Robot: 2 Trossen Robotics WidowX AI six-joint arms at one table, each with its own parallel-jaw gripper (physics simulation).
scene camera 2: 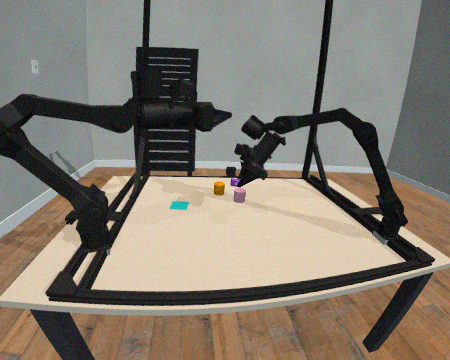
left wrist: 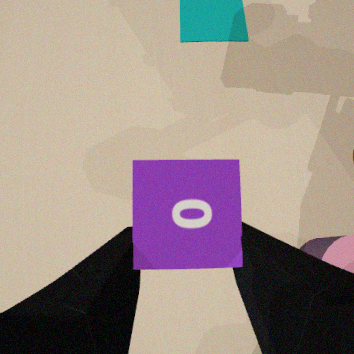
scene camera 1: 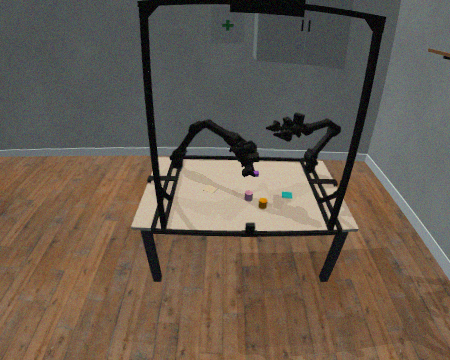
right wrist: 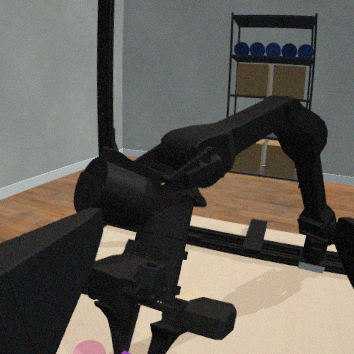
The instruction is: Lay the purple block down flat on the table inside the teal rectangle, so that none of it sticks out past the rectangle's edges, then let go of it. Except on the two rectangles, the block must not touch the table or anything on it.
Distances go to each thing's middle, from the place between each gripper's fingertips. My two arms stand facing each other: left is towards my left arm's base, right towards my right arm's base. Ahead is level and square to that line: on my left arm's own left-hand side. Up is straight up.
My right gripper is now 100 mm past the purple block (left wrist: 186, 213), 70 mm to the right of it and 230 mm above it. From my right hand the other things lie so: teal rectangle (left wrist: 192, 27) 140 mm behind, 130 mm to the right, 340 mm below.
I see the purple block 10 mm to the right of my left hand and 10 mm above it. The rest, counted from my left hand: teal rectangle 50 mm behind, 200 mm to the right, 100 mm below.
